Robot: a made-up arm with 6 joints.
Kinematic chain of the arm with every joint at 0, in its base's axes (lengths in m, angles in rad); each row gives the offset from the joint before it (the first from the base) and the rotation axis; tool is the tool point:
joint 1: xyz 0 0 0.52 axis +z
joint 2: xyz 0.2 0 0 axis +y
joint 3: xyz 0 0 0.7 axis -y
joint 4: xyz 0 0 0.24 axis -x
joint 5: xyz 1.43 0 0 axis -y
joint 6: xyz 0.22 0 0 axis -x
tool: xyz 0 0 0
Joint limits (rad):
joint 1: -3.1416..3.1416
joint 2: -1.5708..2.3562
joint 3: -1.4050..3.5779
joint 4: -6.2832..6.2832
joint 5: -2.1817..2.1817
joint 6: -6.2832..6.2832
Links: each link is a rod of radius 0.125 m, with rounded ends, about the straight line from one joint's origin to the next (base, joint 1, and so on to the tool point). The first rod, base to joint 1, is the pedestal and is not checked.
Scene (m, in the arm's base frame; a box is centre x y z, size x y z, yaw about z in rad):
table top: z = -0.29
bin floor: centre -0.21 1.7 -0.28 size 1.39 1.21 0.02 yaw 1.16
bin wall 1: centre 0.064 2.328 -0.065 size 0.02 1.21 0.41 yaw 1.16
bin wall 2: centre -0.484 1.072 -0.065 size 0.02 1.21 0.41 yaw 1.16
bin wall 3: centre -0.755 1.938 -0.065 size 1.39 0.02 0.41 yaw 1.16
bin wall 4: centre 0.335 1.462 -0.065 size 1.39 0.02 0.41 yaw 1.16
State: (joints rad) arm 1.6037 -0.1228 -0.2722 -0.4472 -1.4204 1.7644
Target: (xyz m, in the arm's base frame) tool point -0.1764 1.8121 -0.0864
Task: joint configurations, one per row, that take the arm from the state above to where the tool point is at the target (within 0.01 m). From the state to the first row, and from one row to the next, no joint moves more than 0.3 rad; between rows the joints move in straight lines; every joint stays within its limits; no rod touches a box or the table.
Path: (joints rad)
1: 1.6075 0.1163 -0.2008 -0.4564 -1.3298 1.7644
2: 1.6113 0.3554 -0.1295 -0.4657 -1.2392 1.7644
3: 1.6150 0.5945 -0.0581 -0.4749 -1.1486 1.7644
4: 1.6188 0.8337 0.0133 -0.4841 -1.0580 1.7644

